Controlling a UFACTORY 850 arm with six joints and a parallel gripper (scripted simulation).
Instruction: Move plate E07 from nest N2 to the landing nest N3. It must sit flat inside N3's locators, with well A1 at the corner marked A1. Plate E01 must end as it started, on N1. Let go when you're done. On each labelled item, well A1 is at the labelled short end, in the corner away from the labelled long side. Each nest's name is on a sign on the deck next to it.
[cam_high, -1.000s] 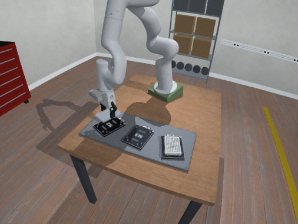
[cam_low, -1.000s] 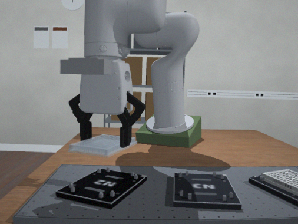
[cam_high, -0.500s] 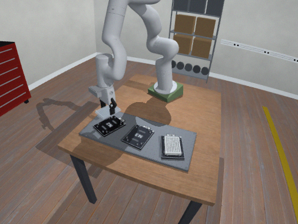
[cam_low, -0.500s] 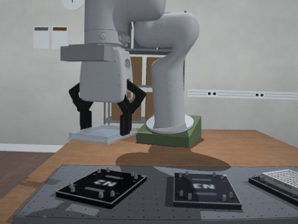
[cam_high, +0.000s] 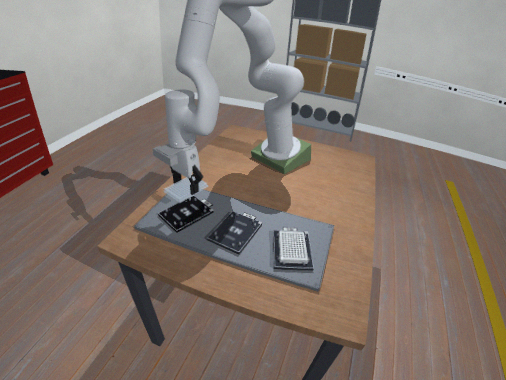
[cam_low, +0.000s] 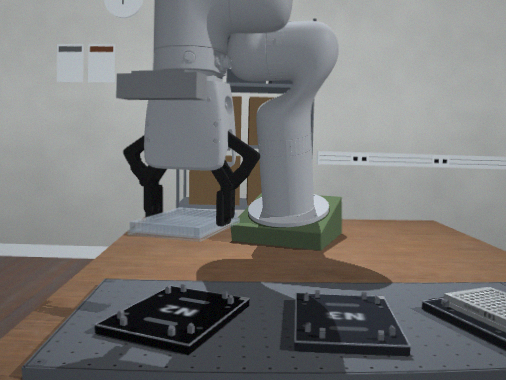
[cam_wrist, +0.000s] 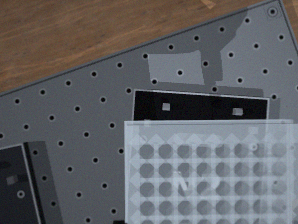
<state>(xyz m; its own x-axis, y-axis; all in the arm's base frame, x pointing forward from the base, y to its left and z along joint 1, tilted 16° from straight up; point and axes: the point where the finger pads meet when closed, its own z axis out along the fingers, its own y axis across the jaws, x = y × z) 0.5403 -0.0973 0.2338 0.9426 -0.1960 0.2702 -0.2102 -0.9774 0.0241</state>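
My gripper is now 190 mm to the right of the landing nest N3, 130 mm above it and 10 mm past it. From my hand the other things lie so: nest N2: 130 mm below, 10 mm to the right; then clear well plate: 10 mm below; then A1 corner mark: 120 mm below, 60 mm to the left, 60 mm behind.
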